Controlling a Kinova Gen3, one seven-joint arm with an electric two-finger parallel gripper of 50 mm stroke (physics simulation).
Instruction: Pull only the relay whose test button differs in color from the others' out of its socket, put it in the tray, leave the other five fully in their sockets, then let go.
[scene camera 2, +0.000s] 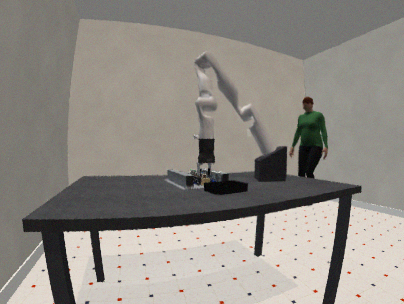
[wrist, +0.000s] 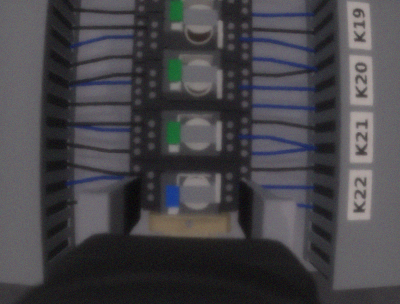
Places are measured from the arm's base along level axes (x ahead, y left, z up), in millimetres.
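Where they show: gripper, fingertip midpoint: (scene camera 2: 204, 175) (wrist: 189, 200); arm's base, link origin: (scene camera 2: 269, 152).
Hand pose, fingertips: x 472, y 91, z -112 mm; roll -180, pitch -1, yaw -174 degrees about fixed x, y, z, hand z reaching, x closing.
Observation:
Things, the pixels of their top centre, and the offset from my fingertips. "spot": a spot on its surface instead. Level surfaces: height alone.
- relay with the blue test button, top centre: (wrist: 189, 196) 0 mm ahead, 4 mm right, 15 mm up
- K21, top centre: (wrist: 190, 133) 4 mm ahead, 34 mm right, 15 mm up
- K20, top centre: (wrist: 191, 70) 7 mm ahead, 63 mm right, 15 mm up
- K19, top centre: (wrist: 192, 10) 11 mm ahead, 93 mm right, 15 mm up
- black tray, surface spot: (scene camera 2: 226, 187) spot: 19 mm back, 217 mm left, 26 mm down
- tan end block, top centre: (wrist: 189, 224) 2 mm back, 15 mm left, 14 mm down
- dark table, surface height: 54 mm down
The relay with the blue test button (wrist: 190, 192) sits in its socket at the near end of the row, beside the label K22. Three relays with green test buttons show behind it in the wrist view: one by K21 (wrist: 196, 133), one by K20 (wrist: 195, 75) and one by K19 (wrist: 197, 20). My gripper (wrist: 189, 200) (scene camera 2: 204, 167) is open and empty. Its fingers stand left and right of the near end of the blue-button relay, with gaps on both sides. The black tray (scene camera 2: 226, 187) lies on the table in front of the relay panel.
Grey slotted wire ducts (wrist: 59, 150) (wrist: 325, 150) flank the row, with black and blue wires running to the sockets. A tan end block (wrist: 189, 224) sits at the near end of the row. The dark table (scene camera 2: 125, 200) carries the robot base (scene camera 2: 270, 165). A person in green (scene camera 2: 310, 130) stands behind, right.

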